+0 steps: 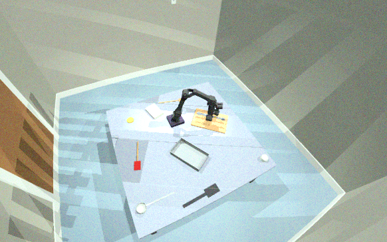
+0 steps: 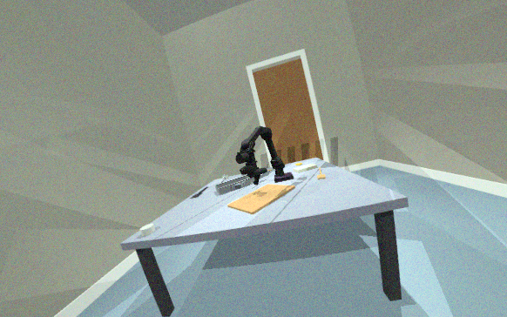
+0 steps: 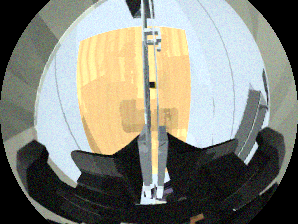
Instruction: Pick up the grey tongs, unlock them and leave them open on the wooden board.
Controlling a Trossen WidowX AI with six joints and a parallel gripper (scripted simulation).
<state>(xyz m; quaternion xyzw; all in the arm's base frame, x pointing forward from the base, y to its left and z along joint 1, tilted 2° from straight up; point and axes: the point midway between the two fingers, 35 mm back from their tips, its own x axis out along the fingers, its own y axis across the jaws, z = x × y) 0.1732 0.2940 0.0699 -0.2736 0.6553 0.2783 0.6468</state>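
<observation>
The wooden board is 7 cm below my gripper tip, 3 cm to the left of it and 2 cm behind it. From my gripper tip the other things lie so: grey roasting tin: 36 cm to the right, 23 cm ahead, 5 cm below; then white block: 44 cm to the right, 40 cm behind, 6 cm below; then black spatula: 59 cm ahead, 43 cm to the right, 7 cm below.
</observation>
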